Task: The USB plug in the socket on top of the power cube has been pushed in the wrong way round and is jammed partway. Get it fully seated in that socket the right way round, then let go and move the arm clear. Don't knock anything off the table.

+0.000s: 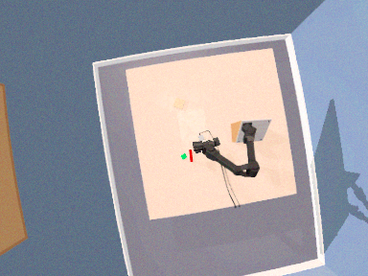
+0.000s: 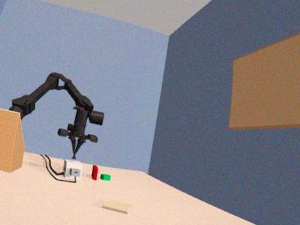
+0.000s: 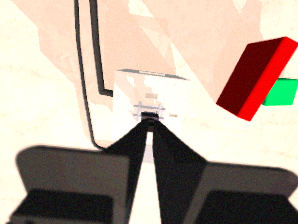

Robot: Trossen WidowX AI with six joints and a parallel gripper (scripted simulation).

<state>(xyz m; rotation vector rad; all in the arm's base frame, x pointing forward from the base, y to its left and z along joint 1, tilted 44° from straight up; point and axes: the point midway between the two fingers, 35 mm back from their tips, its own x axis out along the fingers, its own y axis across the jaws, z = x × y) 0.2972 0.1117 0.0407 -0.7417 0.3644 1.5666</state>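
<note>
The dark USB plug lies 2 cm below my gripper tip. Also, from my gripper tip: green block 17 cm ahead, 7 cm to the left, 10 cm below; then flat tan tile 17 cm ahead, 37 cm to the right, 11 cm below; then red block 11 cm ahead, 7 cm to the left, 8 cm below.
</note>
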